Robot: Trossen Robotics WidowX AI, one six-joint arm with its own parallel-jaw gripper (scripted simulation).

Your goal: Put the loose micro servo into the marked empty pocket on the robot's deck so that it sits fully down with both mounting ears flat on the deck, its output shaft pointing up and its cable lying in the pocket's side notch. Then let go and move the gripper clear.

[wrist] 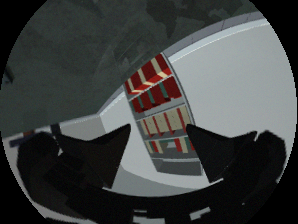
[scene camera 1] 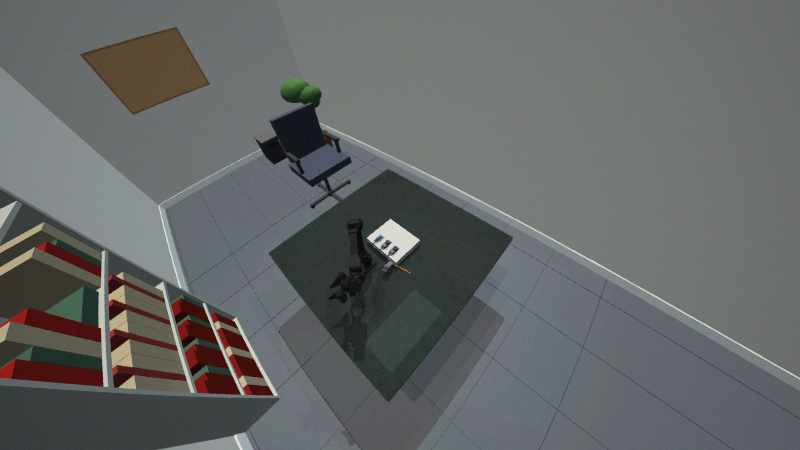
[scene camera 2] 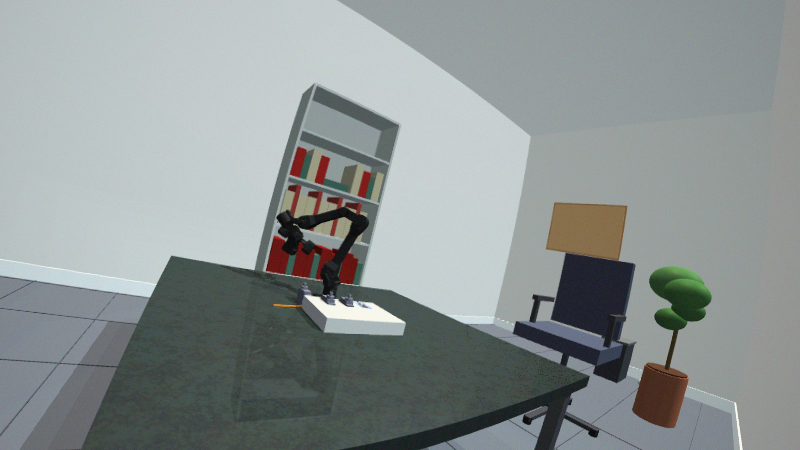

The same spot on a white robot deck: (scene camera 2: 339,319) is (scene camera 1: 415,237).
